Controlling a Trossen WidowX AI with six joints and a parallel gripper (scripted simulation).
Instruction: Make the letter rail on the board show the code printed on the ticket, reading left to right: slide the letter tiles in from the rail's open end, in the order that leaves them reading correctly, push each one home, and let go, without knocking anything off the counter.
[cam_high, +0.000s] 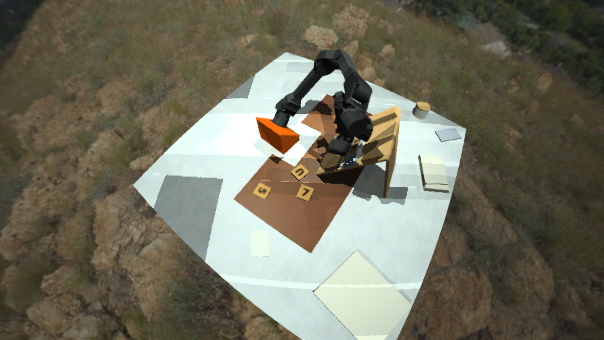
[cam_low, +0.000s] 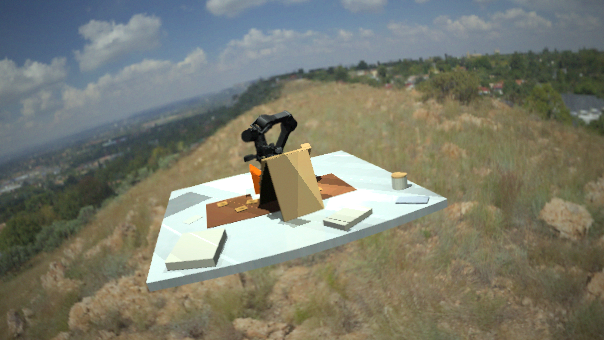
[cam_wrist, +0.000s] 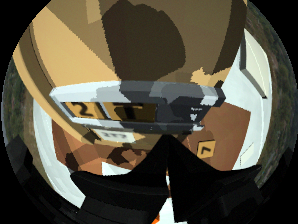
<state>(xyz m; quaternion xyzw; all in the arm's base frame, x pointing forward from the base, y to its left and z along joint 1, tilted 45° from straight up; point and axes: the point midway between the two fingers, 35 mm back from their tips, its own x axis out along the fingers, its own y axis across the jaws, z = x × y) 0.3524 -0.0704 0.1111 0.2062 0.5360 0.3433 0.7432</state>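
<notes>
Right now the ticket is 10 cm below my gripper tip, 7 cm to the left of it and 6 cm behind it. Round my gripper tip: cream block: 33 cm ahead, 30 cm to the left, 17 cm below; brown mat: 18 cm below, 15 cm behind; pale card: 44 cm to the right, 18 cm below, 3 cm behind.
</notes>
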